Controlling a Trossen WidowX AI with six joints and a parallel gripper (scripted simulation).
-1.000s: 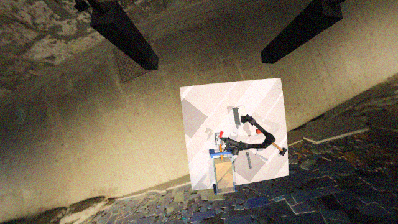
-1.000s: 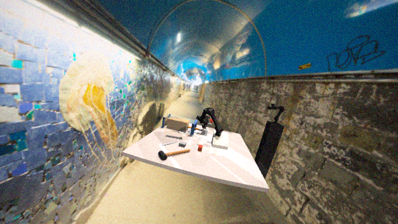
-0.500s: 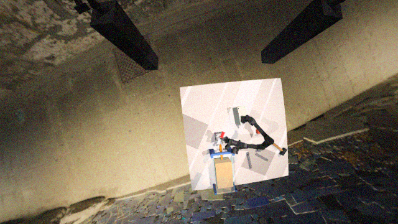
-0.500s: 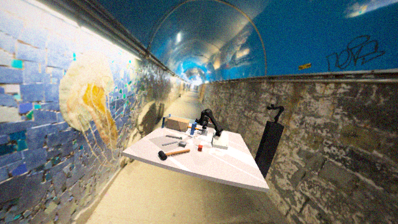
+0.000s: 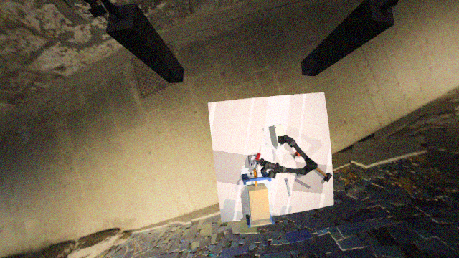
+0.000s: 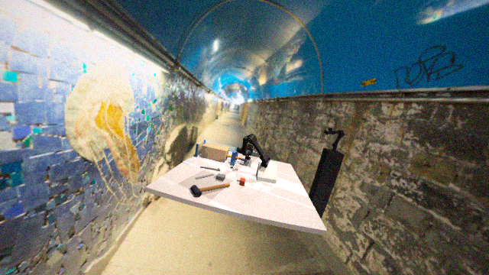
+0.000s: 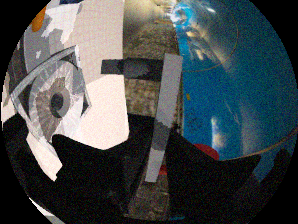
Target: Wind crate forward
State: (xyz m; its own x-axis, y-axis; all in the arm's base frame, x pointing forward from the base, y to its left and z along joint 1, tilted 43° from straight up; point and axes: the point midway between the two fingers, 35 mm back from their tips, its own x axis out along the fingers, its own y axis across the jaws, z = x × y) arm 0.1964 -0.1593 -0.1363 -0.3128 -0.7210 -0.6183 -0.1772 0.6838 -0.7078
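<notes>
Now: gripper tip 50 mm past the dark red knob, 20 mm to the right of it and 40 mm below it. The rest, counted from my gripper tip: winch handle 10 mm behind, 10 mm to the left, 10 mm above; hand winch 10 mm ahead, 150 mm below; blue steel frame 190 mm ahead, 30 mm to the left, 80 mm below.
</notes>
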